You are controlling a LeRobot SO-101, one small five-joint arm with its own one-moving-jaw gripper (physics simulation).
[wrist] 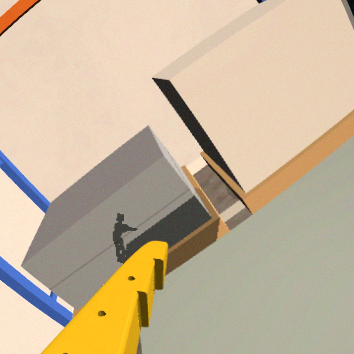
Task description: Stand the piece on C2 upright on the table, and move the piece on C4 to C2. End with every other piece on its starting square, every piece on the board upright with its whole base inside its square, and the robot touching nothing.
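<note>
My gripper is fully open. Its one notched yellow jaw reaches up from the bottom of the wrist view, and the moving jaw is swung out of the picture. No piece lies against the visible jaw. The board, squares C2 and C4, and the pieces do not show in this view.
A grey box-like block with a dark figure mark is beyond the jaw tip. A large cream block is at the upper right. A pale green surface fills the lower right. Blue rails are at the left, an orange bar at the upper left.
</note>
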